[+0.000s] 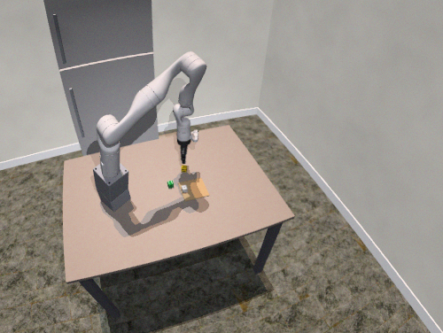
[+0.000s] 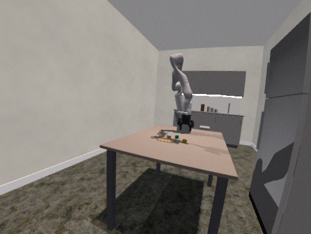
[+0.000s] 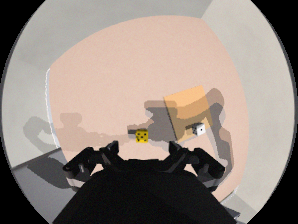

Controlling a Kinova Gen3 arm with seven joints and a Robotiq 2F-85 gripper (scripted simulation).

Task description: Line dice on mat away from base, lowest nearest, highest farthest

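The yellow die lies 9 cm below my hand and 1 cm to the left of it. From my hand the other things lie so: mat 15 cm to the right, 11 cm below, 2 cm behind; then white die 14 cm to the right, 9 cm below, 7 cm behind; then green die 12 cm behind, 9 cm below, 8 cm to the right.
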